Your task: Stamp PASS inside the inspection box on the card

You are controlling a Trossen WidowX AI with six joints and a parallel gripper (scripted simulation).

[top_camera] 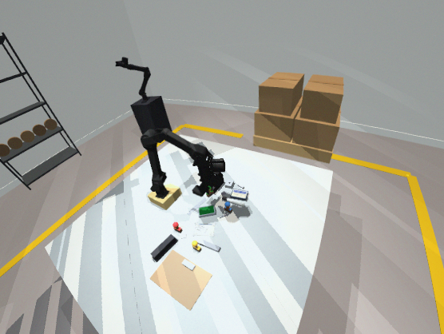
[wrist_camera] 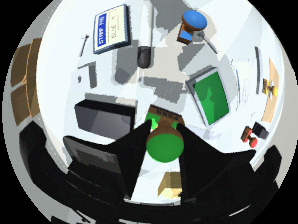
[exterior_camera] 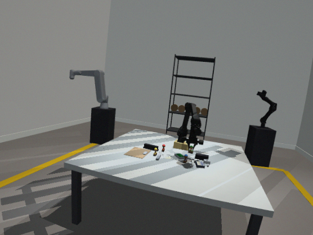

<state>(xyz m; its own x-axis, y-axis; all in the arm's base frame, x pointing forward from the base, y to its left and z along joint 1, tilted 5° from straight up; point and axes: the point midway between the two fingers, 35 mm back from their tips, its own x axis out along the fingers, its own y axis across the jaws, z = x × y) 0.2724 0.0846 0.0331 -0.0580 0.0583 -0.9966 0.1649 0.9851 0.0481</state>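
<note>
The green ink pad is 10 mm ahead of my gripper tip, 80 mm to the right of it and 60 mm below it. Round my gripper tip: blue-knobbed stamp 120 mm ahead, 40 mm to the right, 50 mm below; blue-and-white box 140 mm ahead, 70 mm to the left, 50 mm below; green-knobbed stamp right at my gripper tip.
</note>
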